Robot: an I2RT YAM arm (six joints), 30 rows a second.
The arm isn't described. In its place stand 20 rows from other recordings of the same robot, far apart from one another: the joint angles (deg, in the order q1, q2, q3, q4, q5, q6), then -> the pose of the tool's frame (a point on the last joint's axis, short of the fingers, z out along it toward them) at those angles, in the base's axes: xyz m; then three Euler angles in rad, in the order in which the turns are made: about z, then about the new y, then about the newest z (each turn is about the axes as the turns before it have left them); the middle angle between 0 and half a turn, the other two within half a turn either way.
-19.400, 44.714, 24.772, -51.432, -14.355, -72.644 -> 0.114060, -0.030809, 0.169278, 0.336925, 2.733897, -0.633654
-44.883, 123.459, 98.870, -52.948, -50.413, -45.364 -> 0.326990, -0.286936, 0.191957, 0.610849, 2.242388, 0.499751
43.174, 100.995, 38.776, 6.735, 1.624, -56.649 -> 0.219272, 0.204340, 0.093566, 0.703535, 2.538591, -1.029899
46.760, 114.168, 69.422, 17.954, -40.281, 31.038 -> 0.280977, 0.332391, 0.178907, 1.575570, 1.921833, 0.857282
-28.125, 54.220, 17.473, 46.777, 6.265, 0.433 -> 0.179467, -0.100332, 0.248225, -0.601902, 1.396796, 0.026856
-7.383, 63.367, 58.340, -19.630, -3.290, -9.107 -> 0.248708, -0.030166, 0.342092, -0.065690, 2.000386, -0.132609
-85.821, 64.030, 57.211, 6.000, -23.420, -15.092 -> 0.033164, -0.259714, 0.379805, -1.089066, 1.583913, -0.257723
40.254, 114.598, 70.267, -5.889, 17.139, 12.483 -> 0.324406, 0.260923, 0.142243, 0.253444, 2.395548, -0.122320
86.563, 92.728, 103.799, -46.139, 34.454, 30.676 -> 0.040851, 0.344246, 0.423749, 0.813165, 2.064353, 0.157359
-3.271, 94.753, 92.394, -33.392, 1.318, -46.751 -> 0.377413, -0.022390, 0.362429, -0.085432, 2.194579, -0.832517
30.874, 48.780, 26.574, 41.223, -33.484, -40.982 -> 0.156064, 0.116190, 0.308821, 1.149358, 1.295564, -0.903178
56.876, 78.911, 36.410, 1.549, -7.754, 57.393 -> 0.145115, 0.231193, 0.179665, 1.171047, 2.277636, 1.118252
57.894, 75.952, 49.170, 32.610, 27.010, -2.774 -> 0.176777, 0.251322, 0.323508, 0.536928, 1.480206, -0.002094
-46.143, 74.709, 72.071, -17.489, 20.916, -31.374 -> 0.197712, -0.224105, 0.379909, -1.191908, 1.898033, -0.677674
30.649, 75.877, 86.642, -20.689, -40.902, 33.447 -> 0.232840, 0.165065, 0.456836, 1.256269, 1.701429, 0.697821
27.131, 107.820, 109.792, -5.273, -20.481, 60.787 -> 0.395473, 0.216641, 0.427049, 0.831531, 1.624764, 1.081112
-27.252, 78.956, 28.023, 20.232, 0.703, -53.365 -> 0.235078, -0.121574, 0.164251, -0.489907, 2.106585, -0.938680
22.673, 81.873, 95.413, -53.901, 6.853, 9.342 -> 0.269355, 0.107921, 0.419730, 0.239285, 2.269172, 0.061983
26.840, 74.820, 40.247, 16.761, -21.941, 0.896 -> 0.251452, 0.142146, 0.245931, 0.868716, 1.858487, 0.135119
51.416, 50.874, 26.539, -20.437, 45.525, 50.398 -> 0.126879, 0.118300, 0.202332, -0.064693, 2.086816, 0.263603
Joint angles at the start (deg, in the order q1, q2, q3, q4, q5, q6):
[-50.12 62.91 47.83 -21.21 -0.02 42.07]
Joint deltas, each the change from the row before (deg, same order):
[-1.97 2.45 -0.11 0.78 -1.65 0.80]
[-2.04 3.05 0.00 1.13 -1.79 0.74]
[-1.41 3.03 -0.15 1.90 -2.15 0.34]
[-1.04 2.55 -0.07 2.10 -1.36 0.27]
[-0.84 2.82 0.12 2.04 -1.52 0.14]
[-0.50 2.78 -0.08 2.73 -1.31 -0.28]
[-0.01 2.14 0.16 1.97 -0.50 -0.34]
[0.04 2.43 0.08 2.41 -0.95 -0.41]
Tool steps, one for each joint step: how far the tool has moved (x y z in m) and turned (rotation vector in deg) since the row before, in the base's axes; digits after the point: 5 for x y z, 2 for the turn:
[-0.00097 -0.01054 -0.00904 2.42 -0.15 -1.14]
[-0.00068 -0.01222 -0.01067 2.58 -0.19 -1.11]
[0.00125 -0.01066 -0.01084 2.02 -0.60 0.00]
[0.00124 -0.00914 -0.00850 1.07 -0.61 -0.20]
[0.00215 -0.00911 -0.00910 1.18 -0.57 0.19]
[0.00319 -0.00824 -0.00952 0.44 -0.53 0.65]
[0.00383 -0.00563 -0.00660 0.01 -0.10 0.58]
[0.00456 -0.00578 -0.00810 0.07 -0.37 1.01]

